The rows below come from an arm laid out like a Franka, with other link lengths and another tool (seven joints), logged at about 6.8 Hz.
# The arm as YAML. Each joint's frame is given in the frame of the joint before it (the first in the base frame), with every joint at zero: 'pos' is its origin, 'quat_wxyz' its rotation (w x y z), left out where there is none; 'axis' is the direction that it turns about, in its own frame. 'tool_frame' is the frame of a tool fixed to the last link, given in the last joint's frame.
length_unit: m
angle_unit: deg
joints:
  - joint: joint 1
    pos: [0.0, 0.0, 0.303]
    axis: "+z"
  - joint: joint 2
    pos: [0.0, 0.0, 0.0]
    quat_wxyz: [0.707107, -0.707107, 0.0, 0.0]
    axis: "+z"
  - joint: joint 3
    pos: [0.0, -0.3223, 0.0]
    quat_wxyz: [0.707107, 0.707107, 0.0, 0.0]
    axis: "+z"
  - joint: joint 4
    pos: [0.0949, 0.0, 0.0]
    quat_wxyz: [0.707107, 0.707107, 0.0, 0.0]
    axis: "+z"
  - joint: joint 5
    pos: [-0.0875, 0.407, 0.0]
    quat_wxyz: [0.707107, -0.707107, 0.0, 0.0]
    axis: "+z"
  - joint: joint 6
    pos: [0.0, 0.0, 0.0]
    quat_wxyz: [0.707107, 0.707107, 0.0, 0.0]
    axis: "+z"
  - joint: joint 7
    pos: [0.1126, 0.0, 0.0]
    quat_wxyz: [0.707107, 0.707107, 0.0, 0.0]
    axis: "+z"
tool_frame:
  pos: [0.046, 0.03, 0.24]
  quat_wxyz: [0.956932, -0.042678, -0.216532, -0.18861]
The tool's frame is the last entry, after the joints.
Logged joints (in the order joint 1, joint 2, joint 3, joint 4, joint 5, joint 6, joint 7), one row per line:
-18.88, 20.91, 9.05, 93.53, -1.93, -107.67, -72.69
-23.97, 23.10, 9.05, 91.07, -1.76, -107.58, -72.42
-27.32, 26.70, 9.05, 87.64, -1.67, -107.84, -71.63
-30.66, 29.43, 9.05, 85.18, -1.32, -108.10, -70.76
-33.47, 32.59, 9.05, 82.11, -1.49, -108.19, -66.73
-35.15, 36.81, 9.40, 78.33, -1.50, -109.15, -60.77
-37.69, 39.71, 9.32, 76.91, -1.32, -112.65, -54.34
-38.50, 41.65, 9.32, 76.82, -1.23, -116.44, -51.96
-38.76, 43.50, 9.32, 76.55, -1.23, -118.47, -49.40
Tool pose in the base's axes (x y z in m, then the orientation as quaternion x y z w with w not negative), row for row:
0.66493, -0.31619, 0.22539, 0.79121, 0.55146, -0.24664, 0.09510
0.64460, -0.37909, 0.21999, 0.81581, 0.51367, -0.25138, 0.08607
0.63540, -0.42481, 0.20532, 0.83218, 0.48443, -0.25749, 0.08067
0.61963, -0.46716, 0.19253, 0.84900, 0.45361, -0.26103, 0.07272
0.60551, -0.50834, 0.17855, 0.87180, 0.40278, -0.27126, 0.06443
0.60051, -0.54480, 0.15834, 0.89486, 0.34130, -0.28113, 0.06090
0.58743, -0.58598, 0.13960, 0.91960, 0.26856, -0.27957, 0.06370
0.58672, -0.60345, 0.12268, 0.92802, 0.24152, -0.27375, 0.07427
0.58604, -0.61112, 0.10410, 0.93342, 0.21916, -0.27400, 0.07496
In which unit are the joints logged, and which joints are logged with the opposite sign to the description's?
The joints are logged in degrees. Opposite sign: joint 3, joint 4, joint 6.
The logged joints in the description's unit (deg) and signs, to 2 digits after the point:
-18.88, 20.91, -9.05, -93.53, -1.93, 107.67, -72.69
-23.97, 23.10, -9.05, -91.07, -1.76, 107.58, -72.42
-27.32, 26.70, -9.05, -87.64, -1.67, 107.84, -71.63
-30.66, 29.43, -9.05, -85.18, -1.32, 108.10, -70.76
-33.47, 32.59, -9.05, -82.11, -1.49, 108.19, -66.73
-35.15, 36.81, -9.40, -78.33, -1.50, 109.15, -60.77
-37.69, 39.71, -9.32, -76.91, -1.32, 112.65, -54.34
-38.50, 41.65, -9.32, -76.82, -1.23, 116.44, -51.96
-38.76, 43.50, -9.32, -76.55, -1.23, 118.47, -49.40

